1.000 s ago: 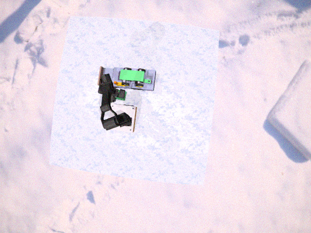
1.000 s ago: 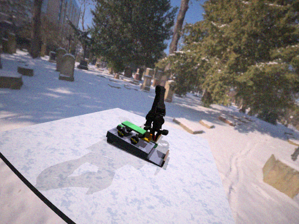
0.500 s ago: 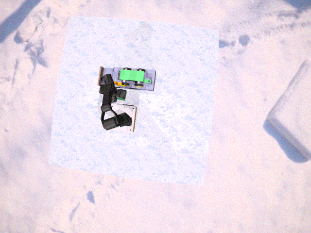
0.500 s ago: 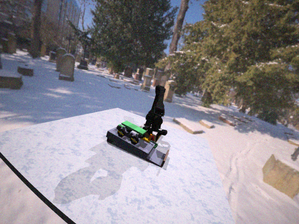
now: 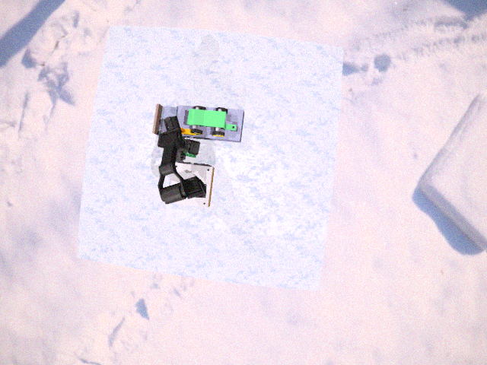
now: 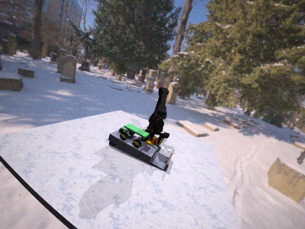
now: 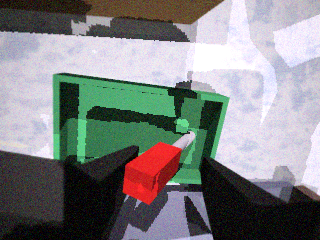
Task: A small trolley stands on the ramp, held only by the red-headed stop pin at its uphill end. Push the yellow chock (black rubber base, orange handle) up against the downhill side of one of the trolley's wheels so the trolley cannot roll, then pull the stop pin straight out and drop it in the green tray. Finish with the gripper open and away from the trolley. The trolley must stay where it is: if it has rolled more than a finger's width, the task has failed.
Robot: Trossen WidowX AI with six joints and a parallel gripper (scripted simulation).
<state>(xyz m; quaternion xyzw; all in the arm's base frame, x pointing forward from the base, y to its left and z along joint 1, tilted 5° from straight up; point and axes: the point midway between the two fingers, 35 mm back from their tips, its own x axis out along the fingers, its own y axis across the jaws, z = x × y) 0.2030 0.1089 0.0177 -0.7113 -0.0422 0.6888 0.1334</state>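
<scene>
Now: gripper tip right at the stop pin. The rest, counted from my gripper tip: grey ramp: 13 cm to the right, 12 cm ahead; yellow chock: 7 cm ahead, 4 cm to the right, 4 cm above; green tray: 5 cm below, 2 cm to the right.
</scene>
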